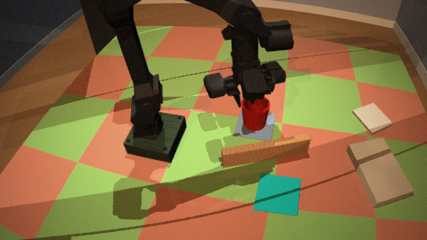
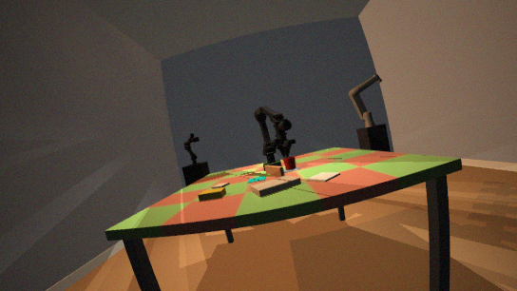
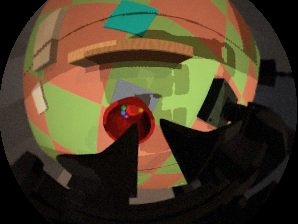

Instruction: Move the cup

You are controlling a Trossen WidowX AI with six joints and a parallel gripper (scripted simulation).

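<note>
My gripper tip is 20 mm short of the red cup, 10 mm to the right of it and 40 mm above it. Round my gripper tip: wooden bar (70 mm ahead, 90 mm to the right, 60 mm below); then cyan pad (110 mm ahead, 190 mm to the right, 90 mm below); then yellow block (330 mm ahead, 390 mm to the right, 60 mm below).
</note>
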